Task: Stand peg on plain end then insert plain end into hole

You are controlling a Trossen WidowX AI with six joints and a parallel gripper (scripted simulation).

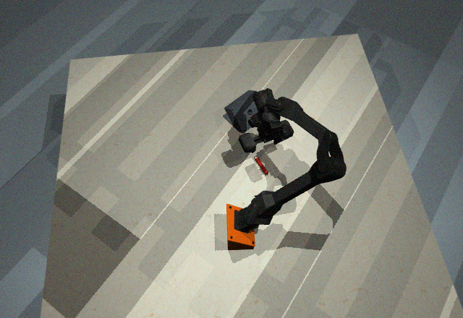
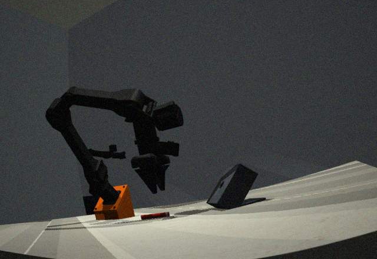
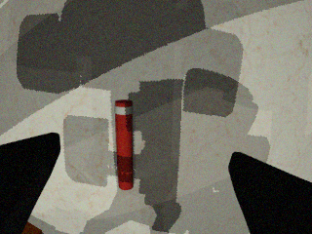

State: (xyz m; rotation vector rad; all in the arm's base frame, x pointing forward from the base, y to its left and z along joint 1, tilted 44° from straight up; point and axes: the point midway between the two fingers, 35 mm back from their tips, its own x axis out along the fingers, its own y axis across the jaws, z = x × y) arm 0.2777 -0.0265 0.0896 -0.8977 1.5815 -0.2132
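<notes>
Now: gripper tip 2 cm past the peg, 1 cm to the right of it and 7 cm above it. The rest, counted from my gripper tip: grey sloped panel 18 cm ahead, 6 cm to the left, 3 cm below; then thin foot plate 19 cm ahead, 7 cm to the left, 7 cm below.
</notes>
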